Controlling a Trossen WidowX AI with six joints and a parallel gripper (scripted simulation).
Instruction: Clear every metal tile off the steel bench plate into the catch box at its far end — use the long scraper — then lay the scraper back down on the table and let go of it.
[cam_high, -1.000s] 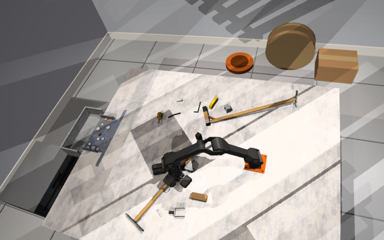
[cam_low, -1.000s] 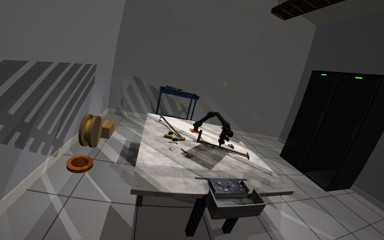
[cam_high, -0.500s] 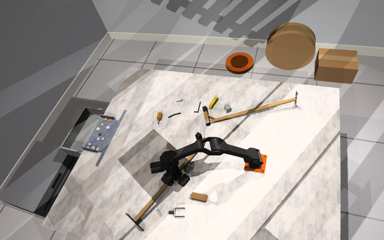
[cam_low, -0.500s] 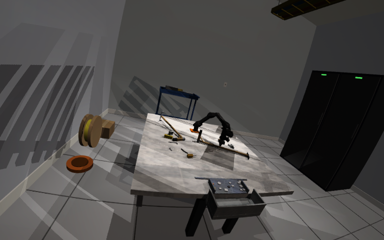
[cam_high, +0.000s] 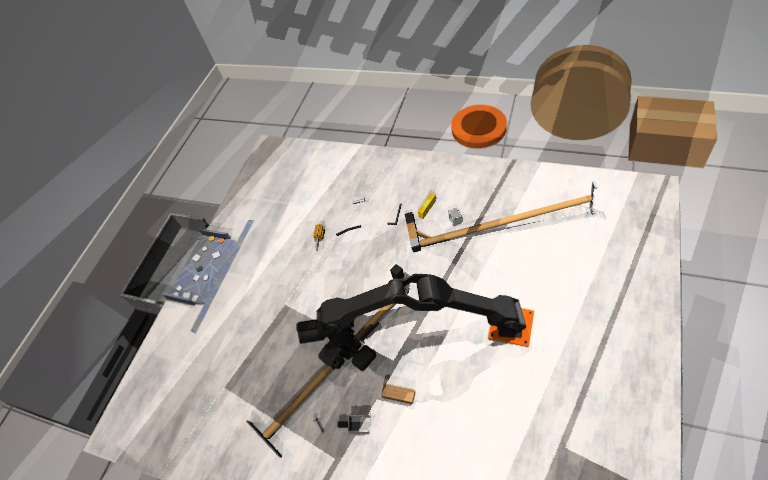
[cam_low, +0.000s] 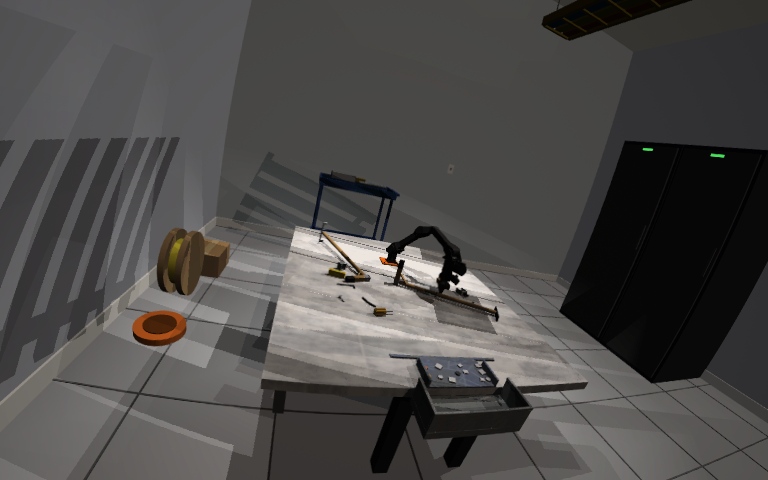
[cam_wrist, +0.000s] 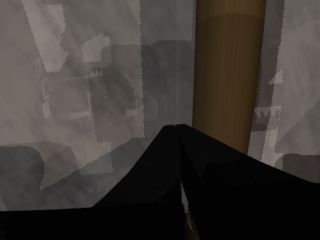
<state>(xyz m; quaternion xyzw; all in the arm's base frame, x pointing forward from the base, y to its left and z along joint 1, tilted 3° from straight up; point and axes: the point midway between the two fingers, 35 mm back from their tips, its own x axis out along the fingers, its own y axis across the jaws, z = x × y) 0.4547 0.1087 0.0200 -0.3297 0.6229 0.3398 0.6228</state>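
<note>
Right now my gripper tip is 5 cm below the long scraper, 3 cm short of it and 2 cm to the right of it. Also, from my gripper tip: curved black strip (45 cm to the right, 8 cm ahead, 1 cm below); then wooden block (15 cm behind, 11 cm to the left); then small grey device (20 cm to the left, 3 cm behind, 1 cm below).
</note>
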